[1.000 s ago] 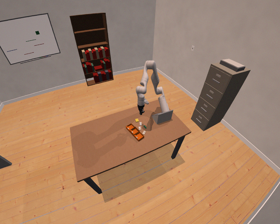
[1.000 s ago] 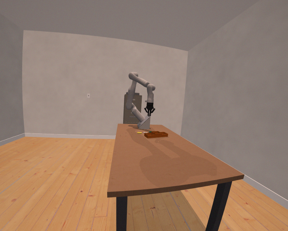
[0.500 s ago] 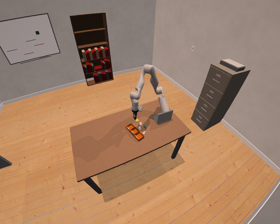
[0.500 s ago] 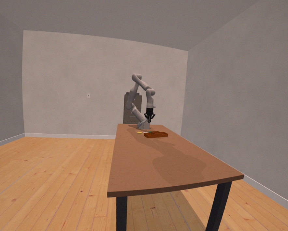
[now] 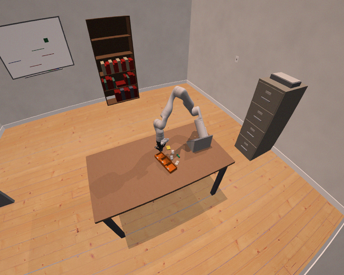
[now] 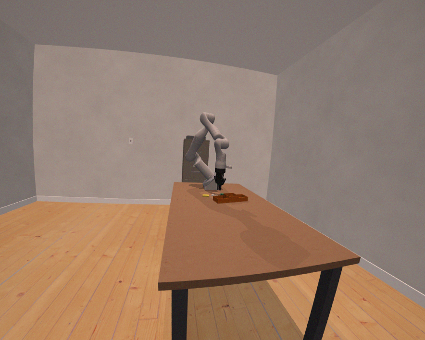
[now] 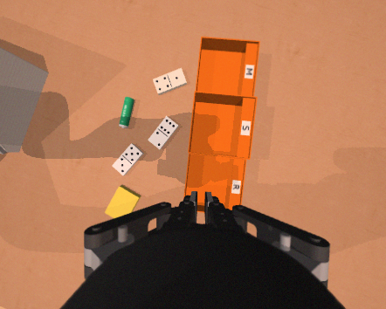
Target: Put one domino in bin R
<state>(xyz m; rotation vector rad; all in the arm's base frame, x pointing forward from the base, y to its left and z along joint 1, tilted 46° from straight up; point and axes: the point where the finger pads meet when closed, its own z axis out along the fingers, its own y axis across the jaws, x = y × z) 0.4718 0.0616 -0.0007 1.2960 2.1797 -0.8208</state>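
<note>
My hand is 9 cm to the right of the orange strip, 8 cm above it and 2 cm past it. Also, from my hand: green piece: 16 cm behind, 9 cm below, 5 cm to the left; then yellow block: 10 cm behind, 9 cm to the right, 9 cm below.
</note>
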